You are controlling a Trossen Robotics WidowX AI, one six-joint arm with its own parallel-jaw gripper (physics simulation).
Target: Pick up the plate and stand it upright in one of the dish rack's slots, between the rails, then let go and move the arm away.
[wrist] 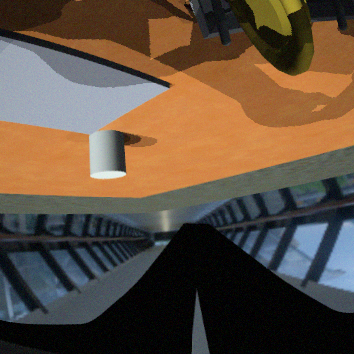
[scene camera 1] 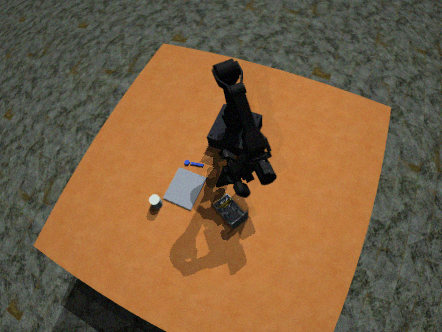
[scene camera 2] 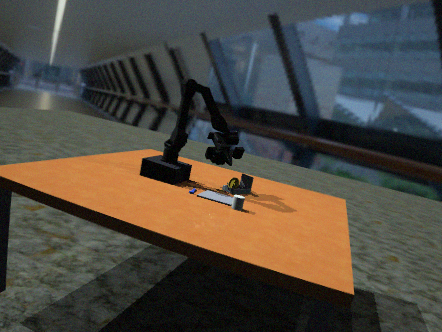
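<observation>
The yellow plate (scene camera 1: 225, 202) (scene camera 2: 233, 183) (wrist: 298, 47) stands on edge, slightly tilted, at one end of the dark dish rack (scene camera 1: 233, 216) (scene camera 2: 247, 180) (wrist: 201, 16). It is among the rack's short rails, away from the tall end panel. Its exact slot is too small to tell in the scene views, and the wrist view cuts off its top. My gripper (scene camera 1: 219, 184) (scene camera 2: 230, 163) (wrist: 194, 235) is shut and empty. It hangs above the table, clear of the plate and rack, on the arm-base side of the rack.
A flat grey slab (scene camera 1: 184, 188) (scene camera 2: 215, 197) (wrist: 45, 95) lies beside the rack. A pale cylinder (scene camera 1: 155, 201) (scene camera 2: 238, 202) (wrist: 107, 155) stands at its far side. A small blue object (scene camera 1: 197, 164) (scene camera 2: 193, 191) lies between the slab and the arm base (scene camera 1: 218, 131) (scene camera 2: 165, 170).
</observation>
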